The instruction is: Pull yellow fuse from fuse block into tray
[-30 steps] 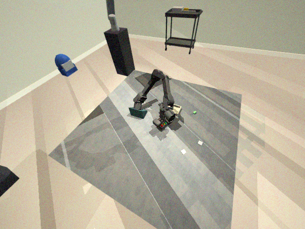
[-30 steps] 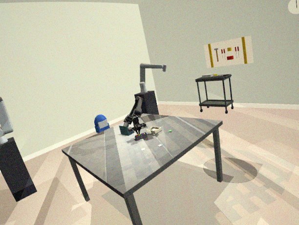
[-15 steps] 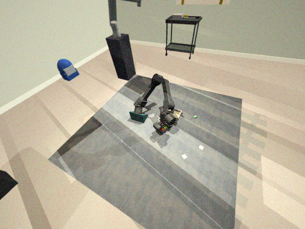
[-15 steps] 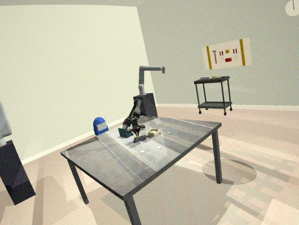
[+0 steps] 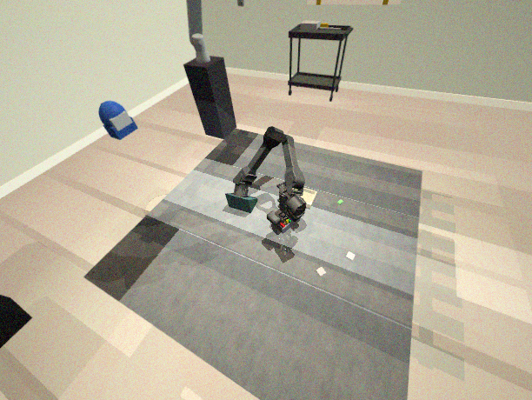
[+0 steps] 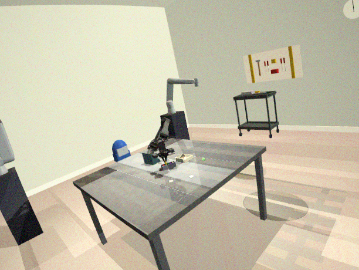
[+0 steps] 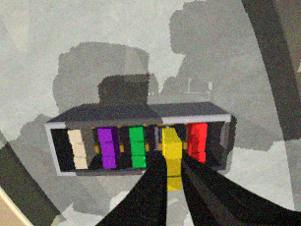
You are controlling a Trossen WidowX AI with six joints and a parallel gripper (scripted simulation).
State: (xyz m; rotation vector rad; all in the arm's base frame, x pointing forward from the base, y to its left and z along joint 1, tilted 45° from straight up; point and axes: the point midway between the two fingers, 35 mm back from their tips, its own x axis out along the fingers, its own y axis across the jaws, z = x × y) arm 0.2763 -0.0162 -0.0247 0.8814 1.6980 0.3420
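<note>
The red fuse lies 30 mm below my gripper tip, 20 mm to the right of it and 10 mm behind it. Round my gripper tip: yellow fuse 10 mm below; purple fuse 40 mm to the left, 30 mm below, 10 mm ahead; green fuse 30 mm below, 20 mm to the left, 10 mm ahead.
</note>
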